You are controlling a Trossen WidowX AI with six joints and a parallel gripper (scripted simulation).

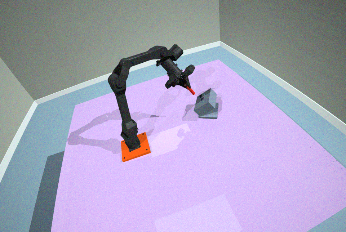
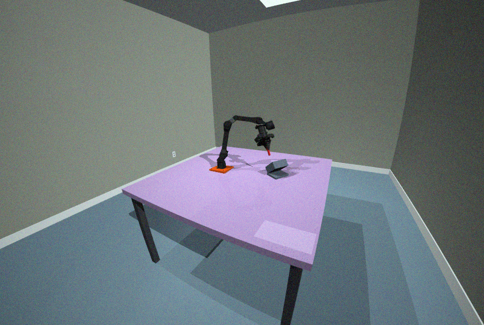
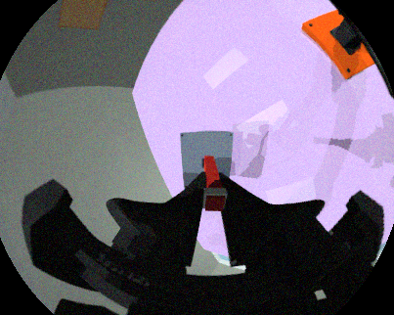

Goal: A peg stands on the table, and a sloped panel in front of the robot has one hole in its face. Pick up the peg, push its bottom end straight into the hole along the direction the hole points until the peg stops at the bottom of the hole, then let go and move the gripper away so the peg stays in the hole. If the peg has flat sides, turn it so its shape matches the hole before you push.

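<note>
The grey sloped panel is 8 cm ahead of my gripper tip, 2 cm to the right of it and 11 cm below it. The rest, counted from my gripper tip: red peg: 1 cm behind, 1 cm to the left, 1 cm above.
</note>
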